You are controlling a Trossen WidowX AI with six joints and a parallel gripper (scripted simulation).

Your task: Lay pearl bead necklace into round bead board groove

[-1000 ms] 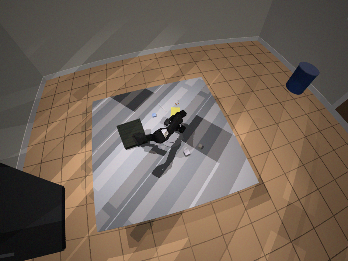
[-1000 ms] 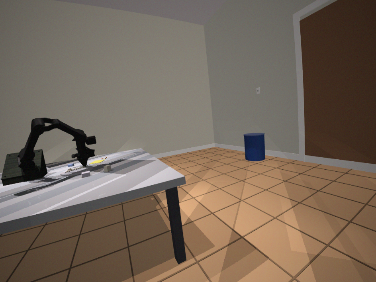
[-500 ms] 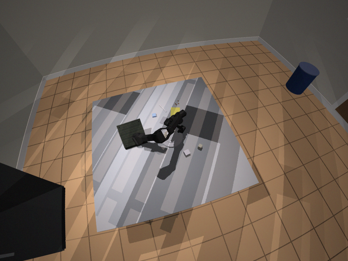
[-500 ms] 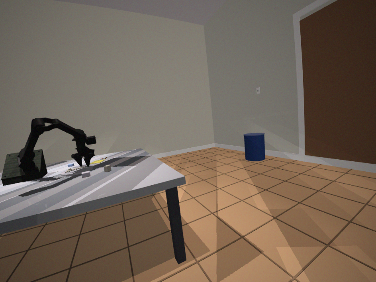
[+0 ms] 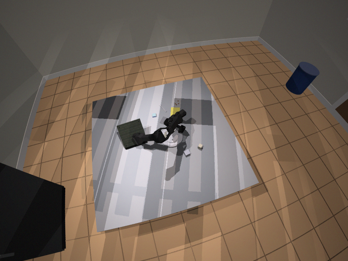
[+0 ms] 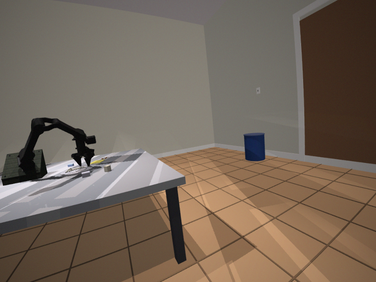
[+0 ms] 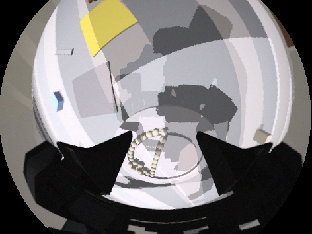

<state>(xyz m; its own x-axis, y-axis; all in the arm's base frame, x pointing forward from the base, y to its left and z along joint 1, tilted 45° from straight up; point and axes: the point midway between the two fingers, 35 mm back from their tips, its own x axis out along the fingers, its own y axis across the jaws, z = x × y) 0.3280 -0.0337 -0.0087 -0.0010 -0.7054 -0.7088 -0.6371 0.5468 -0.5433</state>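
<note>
The round bead board lies 50 mm behind my gripper tip, 40 mm to the right of it and 10 mm below it. Also, from my gripper tip: yellow pad 80 mm ahead, 200 mm to the left, 20 mm below; grey card 40 mm behind, 140 mm to the left, 20 mm below; white block 20 mm ahead, 240 mm to the right, 10 mm below.
</note>
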